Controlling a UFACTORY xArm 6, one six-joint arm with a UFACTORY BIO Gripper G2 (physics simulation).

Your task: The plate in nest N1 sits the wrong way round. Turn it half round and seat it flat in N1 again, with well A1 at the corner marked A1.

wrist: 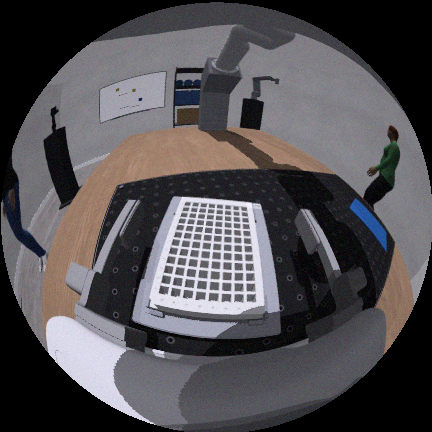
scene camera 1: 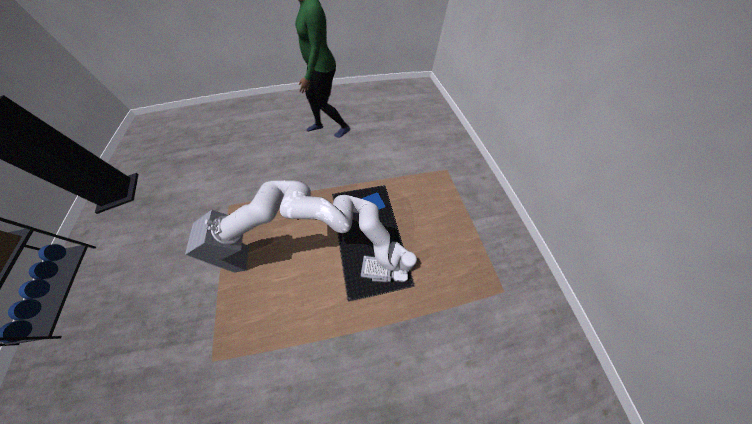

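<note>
Visible to me: a white well plate, a grey nest and my gripper.
</note>
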